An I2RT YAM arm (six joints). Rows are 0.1 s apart.
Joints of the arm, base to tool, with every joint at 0 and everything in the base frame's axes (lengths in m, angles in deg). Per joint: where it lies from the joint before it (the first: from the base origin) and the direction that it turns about. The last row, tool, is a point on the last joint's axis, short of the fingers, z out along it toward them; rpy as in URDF.
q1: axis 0 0 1 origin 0 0 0.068
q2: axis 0 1 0 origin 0.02 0.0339 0.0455
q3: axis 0 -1 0 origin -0.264 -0.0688 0
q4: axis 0 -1 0 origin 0.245 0.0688 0.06
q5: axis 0 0 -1 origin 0.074 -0.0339 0.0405
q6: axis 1 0 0 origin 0.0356 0 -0.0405
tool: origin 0 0 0 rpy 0 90 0
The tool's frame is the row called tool.
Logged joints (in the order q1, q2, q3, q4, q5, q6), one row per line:
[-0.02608 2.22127 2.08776 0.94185 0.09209 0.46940]
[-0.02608 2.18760 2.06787 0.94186 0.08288 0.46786]
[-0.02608 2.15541 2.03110 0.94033 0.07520 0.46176]
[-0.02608 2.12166 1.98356 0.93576 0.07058 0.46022]
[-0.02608 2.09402 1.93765 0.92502 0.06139 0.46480]
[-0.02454 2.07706 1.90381 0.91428 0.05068 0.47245]
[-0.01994 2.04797 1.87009 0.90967 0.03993 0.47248]
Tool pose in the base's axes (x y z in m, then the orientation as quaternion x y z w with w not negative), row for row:
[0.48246 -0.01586 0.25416 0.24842 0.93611 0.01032 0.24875]
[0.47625 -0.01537 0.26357 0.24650 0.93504 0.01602 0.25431]
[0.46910 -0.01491 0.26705 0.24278 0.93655 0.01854 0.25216]
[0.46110 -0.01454 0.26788 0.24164 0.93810 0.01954 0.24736]
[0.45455 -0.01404 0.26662 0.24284 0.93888 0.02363 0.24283]
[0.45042 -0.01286 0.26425 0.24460 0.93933 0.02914 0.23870]
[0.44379 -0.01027 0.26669 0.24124 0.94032 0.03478 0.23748]
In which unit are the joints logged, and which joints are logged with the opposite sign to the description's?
The joints are logged in radians. Opposite sign: q4.
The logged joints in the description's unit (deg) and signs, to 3 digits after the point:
[-1.494 127.269 119.620 -53.964 5.276 26.895]
[-1.494 125.340 118.480 -53.965 4.749 26.806]
[-1.494 123.496 116.373 -53.877 4.309 26.457]
[-1.494 121.562 113.650 -53.615 4.044 26.369]
[-1.494 119.979 111.019 -53.000 3.517 26.631]
[-1.406 119.007 109.080 -52.384 2.904 27.069]
[-1.142 117.340 107.148 -52.120 2.288 27.071]

